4 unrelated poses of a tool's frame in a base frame.
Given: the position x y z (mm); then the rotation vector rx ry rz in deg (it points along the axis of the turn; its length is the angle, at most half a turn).
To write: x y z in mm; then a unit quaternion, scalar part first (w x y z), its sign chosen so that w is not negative. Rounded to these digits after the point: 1 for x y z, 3 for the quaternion.
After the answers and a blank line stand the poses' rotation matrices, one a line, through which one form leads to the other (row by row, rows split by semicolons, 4 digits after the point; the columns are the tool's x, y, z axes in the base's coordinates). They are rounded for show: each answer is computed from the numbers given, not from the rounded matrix.
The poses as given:
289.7 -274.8 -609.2 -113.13 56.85 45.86
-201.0 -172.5 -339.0 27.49 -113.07 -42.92
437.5 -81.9 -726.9 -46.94 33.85 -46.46
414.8 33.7 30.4 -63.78 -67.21 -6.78
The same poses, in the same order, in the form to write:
289.7 -274.8 -609.2 0.385 -0.775 0.390 0.314
-201.0 -172.5 -339.0 0.469 0.196 -0.805 -0.306
437.5 -81.9 -726.9 0.798 -0.382 0.275 -0.378
414.8 33.7 30.4 0.689 -0.498 -0.524 -0.053

0.4990 -0.8462 -0.1869; -0.3617 -0.3994 0.8424; -0.7875 -0.3527 -0.5054
-0.4830 -0.0283 -0.8752; -0.6019 0.7366 0.3083; 0.6359 0.6757 -0.3728
0.5633 0.3924 0.7272; -0.8124 0.4235 0.4008; -0.1507 -0.8165 0.5573
0.4445 0.5947 -0.6699; 0.4489 0.4992 0.7411; 0.7752 -0.6302 -0.0451

